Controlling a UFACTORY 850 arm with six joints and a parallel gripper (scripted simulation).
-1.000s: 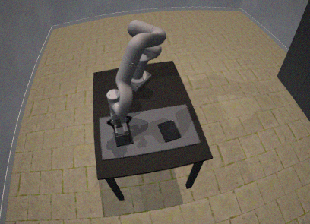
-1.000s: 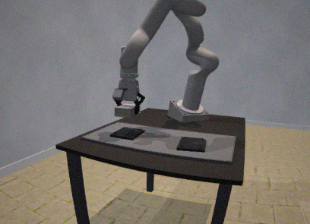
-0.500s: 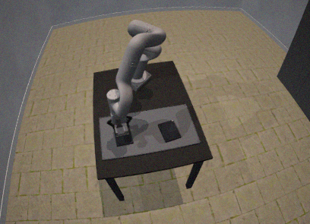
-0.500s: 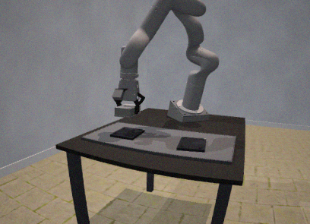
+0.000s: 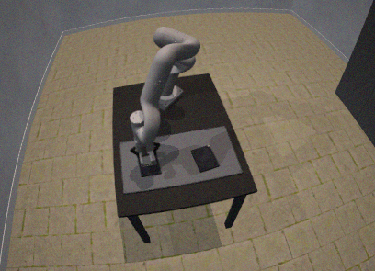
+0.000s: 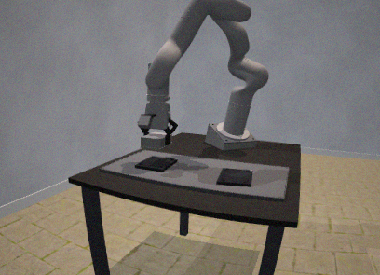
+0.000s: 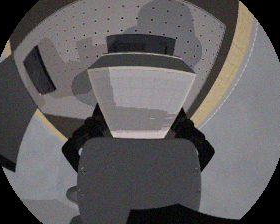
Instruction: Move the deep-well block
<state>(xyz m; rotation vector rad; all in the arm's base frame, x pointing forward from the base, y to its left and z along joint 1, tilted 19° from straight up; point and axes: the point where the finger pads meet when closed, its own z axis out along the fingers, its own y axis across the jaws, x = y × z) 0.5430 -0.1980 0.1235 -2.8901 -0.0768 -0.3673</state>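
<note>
My gripper is now 90 mm above the plate nest N2. From my hand the other things lie so: plate nest N1: 330 mm to the left, 90 mm below, 20 mm ahead; deep-well block: right at my hand.
</note>
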